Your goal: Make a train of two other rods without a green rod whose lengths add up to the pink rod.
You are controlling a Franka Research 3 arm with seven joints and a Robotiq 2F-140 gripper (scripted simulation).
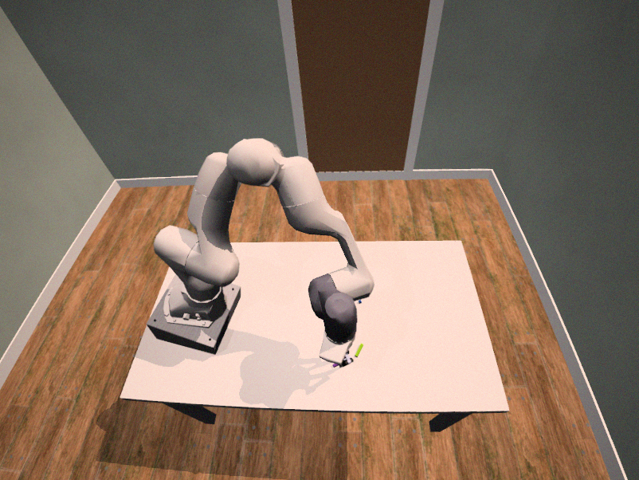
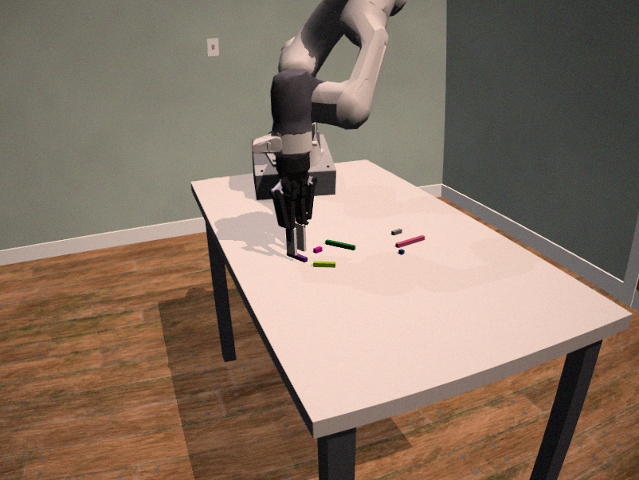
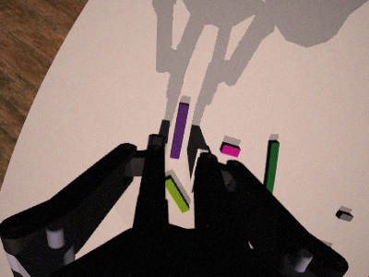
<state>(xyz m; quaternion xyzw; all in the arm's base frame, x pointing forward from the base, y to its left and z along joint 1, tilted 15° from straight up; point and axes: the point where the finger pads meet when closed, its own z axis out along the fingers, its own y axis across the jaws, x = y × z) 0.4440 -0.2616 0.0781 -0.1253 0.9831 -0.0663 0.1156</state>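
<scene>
The purple rod lies 5 cm below my hand. The rest, counted from my hand: lime rod (7 cm ahead, 5 cm below, 3 cm to the left); magenta rod (6 cm to the left, 5 cm below); green rod (12 cm to the left, 5 cm below).
</scene>
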